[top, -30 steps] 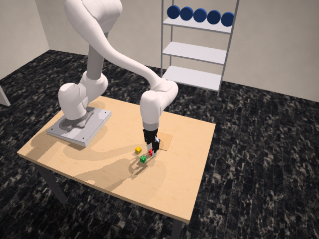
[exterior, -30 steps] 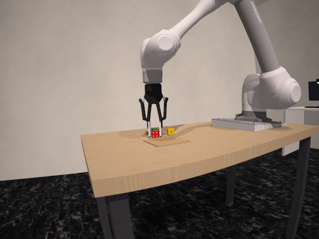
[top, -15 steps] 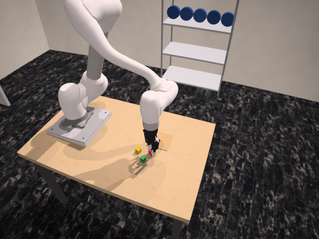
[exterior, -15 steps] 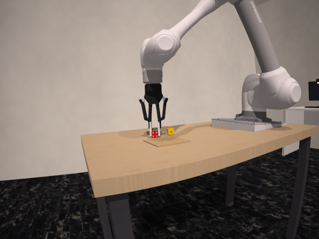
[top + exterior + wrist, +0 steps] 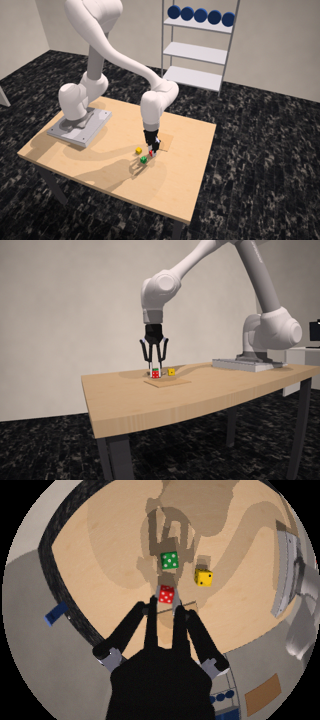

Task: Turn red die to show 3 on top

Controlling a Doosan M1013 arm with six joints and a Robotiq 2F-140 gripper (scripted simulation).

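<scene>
The mat is 120 mm to the left of my hand, 40 mm below it and 30 mm ahead of it. The rest, counted from my hand: red die 20 mm below; then green die 60 mm to the right, 40 mm behind, 20 mm below; then yellow die 90 mm behind, 20 mm below.
</scene>
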